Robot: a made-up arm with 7 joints. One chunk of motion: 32 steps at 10 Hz.
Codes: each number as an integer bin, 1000 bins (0 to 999) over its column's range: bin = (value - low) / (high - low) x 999, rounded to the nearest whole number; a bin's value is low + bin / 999 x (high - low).
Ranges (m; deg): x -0.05..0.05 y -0.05..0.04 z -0.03..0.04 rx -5..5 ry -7..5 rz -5..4
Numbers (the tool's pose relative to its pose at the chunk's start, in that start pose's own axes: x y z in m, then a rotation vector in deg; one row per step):
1: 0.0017 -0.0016 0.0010 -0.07 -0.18 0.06
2: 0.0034 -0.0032 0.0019 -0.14 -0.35 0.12
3: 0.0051 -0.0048 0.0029 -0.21 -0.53 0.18
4: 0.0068 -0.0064 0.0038 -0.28 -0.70 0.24
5: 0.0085 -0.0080 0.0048 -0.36 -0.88 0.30
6: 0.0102 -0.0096 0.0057 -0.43 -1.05 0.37
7: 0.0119 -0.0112 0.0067 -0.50 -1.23 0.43
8: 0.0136 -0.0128 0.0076 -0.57 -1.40 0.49
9: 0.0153 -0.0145 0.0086 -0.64 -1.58 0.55
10: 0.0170 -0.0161 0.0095 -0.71 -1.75 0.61
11: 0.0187 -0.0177 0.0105 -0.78 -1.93 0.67
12: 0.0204 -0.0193 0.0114 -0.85 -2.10 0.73
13: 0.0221 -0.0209 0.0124 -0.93 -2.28 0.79
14: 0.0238 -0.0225 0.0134 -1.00 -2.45 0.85
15: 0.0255 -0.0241 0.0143 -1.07 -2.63 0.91
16: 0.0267 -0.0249 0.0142 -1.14 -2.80 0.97
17: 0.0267 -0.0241 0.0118 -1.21 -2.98 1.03
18: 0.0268 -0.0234 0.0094 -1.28 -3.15 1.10
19: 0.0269 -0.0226 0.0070 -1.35 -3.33 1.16
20: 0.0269 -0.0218 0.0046 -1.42 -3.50 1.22
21: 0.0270 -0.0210 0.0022 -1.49 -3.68 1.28
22: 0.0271 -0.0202 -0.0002 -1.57 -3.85 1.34
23: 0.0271 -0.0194 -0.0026 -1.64 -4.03 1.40
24: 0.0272 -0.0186 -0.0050 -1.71 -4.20 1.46
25: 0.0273 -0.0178 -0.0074 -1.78 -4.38 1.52
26: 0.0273 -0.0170 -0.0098 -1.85 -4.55 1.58
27: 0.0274 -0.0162 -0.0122 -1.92 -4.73 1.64
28: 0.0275 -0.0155 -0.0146 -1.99 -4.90 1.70
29: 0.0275 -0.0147 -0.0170 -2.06 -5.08 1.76
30: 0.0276 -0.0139 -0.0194 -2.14 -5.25 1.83
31: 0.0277 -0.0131 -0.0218 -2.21 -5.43 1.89
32: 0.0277 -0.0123 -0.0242 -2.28 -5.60 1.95
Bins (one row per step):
1: 516 537 442 493 568 562
2: 533 519 455 486 554 568
3: 550 502 470 479 539 575
4: 567 484 482 472 524 582
5: 584 466 497 464 509 588
6: 601 448 509 457 495 596
7: 618 431 524 450 480 603
8: 635 413 537 443 466 609
9: 652 394 551 436 451 616
10: 669 376 564 429 437 623
11: 686 359 578 422 422 629
12: 703 341 591 415 408 636
13: 720 323 605 407 393 643
14: 737 305 619 400 379 649
15: 754 287 632 393 364 656
16: 766 279 631 386 350 663
17: 766 287 597 379 335 669
18: 767 295 562 372 321 677
19: 768 304 528 365 306 684
20: 768 313 494 358 291 690
21: 769 322 460 351 276 697
22: 770 331 425 343 262 704
23: 770 340 391 336 247 710
24: 771 349 357 329 233 717
25: 772 357 323 322 218 724
26: 772 366 288 315 204 730
27: 773 375 254 308 189 737
28: 774 383 220 301 175 744
29: 774 392 186 294 160 750
30: 775 401 151 286 146 758
31: 776 410 117 279 131 765
32: 776 418 83 272 117 771

